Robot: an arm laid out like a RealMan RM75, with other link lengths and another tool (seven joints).
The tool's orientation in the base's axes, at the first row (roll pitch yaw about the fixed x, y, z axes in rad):
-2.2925, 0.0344, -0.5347
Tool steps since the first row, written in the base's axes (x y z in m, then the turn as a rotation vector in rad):
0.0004, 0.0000, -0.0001, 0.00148, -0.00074, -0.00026
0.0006, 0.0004, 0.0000, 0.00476, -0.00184, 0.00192
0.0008, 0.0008, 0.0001, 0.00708, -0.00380, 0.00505
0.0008, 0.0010, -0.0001, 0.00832, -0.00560, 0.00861
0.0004, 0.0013, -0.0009, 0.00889, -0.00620, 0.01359
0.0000, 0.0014, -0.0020, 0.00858, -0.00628, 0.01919
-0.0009, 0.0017, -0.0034, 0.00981, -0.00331, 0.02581
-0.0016, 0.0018, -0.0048, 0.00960, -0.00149, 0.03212
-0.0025, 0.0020, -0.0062, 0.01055, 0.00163, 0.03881
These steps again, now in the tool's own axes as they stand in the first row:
0.0003, -0.0001, 0.0002, 0.00166, 0.00007, 0.00022
0.0003, -0.0004, 0.0005, 0.00496, -0.00213, -0.00075
0.0003, -0.0008, 0.0008, 0.00785, -0.00422, -0.00326
0.0002, -0.0008, 0.0010, 0.00971, -0.00634, -0.00635
-0.0003, -0.0002, 0.0016, 0.01033, -0.00994, -0.00982
-0.0006, 0.0007, 0.0022, 0.00992, -0.01399, -0.01369
-0.0015, 0.0019, 0.0030, 0.00923, -0.02105, -0.01566
-0.0021, 0.0032, 0.0038, 0.00791, -0.02672, -0.01870
-0.0030, 0.0044, 0.0045, 0.00691, -0.03381, -0.02072

